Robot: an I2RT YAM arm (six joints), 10 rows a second.
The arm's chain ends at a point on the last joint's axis. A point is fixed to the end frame.
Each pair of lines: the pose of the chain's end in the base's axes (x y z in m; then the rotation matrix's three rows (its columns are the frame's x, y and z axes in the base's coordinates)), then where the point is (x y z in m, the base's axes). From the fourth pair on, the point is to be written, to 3 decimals.
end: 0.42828, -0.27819, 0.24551; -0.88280, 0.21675, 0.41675; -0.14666, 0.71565, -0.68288; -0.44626, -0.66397, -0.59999
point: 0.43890 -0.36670 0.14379
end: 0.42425, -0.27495, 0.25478; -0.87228, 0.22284, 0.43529; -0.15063, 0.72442, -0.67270; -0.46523, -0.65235, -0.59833
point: 0.43776 -0.36232 0.15241
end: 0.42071, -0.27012, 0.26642; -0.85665, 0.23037, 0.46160; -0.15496, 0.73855, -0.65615; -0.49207, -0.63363, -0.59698
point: 0.43835 -0.35552 0.16303
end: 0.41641, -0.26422, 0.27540; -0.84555, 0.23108, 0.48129; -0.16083, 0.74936, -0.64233; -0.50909, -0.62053, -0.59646
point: 0.437 -0.348 0.171
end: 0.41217, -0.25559, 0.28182; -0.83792, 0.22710, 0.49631; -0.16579, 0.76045, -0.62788; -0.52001, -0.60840, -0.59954
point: 0.435 -0.338 0.177
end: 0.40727, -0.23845, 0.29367; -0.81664, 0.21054, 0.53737; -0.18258, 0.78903, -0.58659; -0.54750, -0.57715, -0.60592
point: 0.436 -0.316 0.187
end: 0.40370, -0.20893, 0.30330; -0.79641, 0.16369, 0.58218; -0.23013, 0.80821, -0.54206; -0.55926, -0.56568, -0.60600
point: 0.439 -0.283 0.196
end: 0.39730, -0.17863, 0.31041; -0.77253, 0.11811, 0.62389; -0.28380, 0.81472, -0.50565; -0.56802, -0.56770, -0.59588
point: 0.439 -0.251 0.204
